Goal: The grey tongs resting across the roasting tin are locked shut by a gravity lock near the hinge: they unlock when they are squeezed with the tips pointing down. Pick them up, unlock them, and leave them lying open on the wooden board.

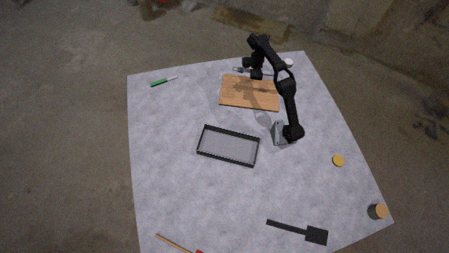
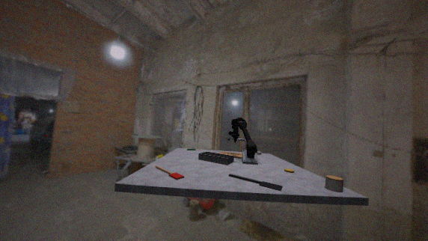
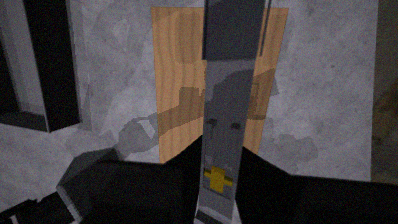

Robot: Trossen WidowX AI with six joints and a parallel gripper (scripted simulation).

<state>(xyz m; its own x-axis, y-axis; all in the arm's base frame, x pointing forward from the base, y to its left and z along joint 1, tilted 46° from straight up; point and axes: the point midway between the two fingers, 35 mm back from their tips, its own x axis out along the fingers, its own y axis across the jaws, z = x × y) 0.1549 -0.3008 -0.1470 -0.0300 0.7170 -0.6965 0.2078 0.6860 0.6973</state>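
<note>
Right now my gripper tip is 150 mm above the wooden board. The rest, counted from my gripper tip: roasting tin 360 mm to the left, 180 mm ahead, 130 mm below; white cap 320 mm behind, 240 mm to the right, 140 mm below; yellow lock piece 40 mm above.
</note>
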